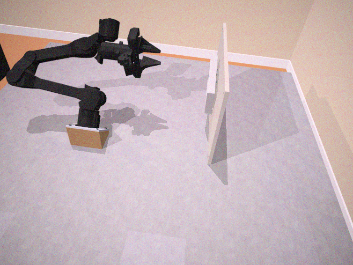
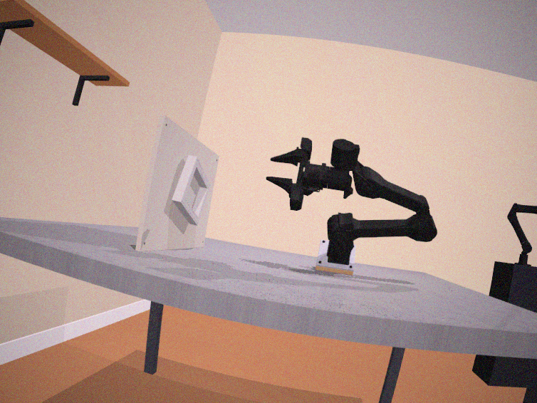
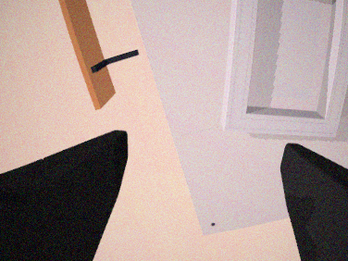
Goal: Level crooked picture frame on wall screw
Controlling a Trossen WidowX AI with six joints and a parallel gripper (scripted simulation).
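My gripper tip is 20 cm short of the pale picture frame, 9 cm above it and 1 cm to the right of it. The rest, counted from my gripper tip: cream wall board: 21 cm ahead, 10 cm below.
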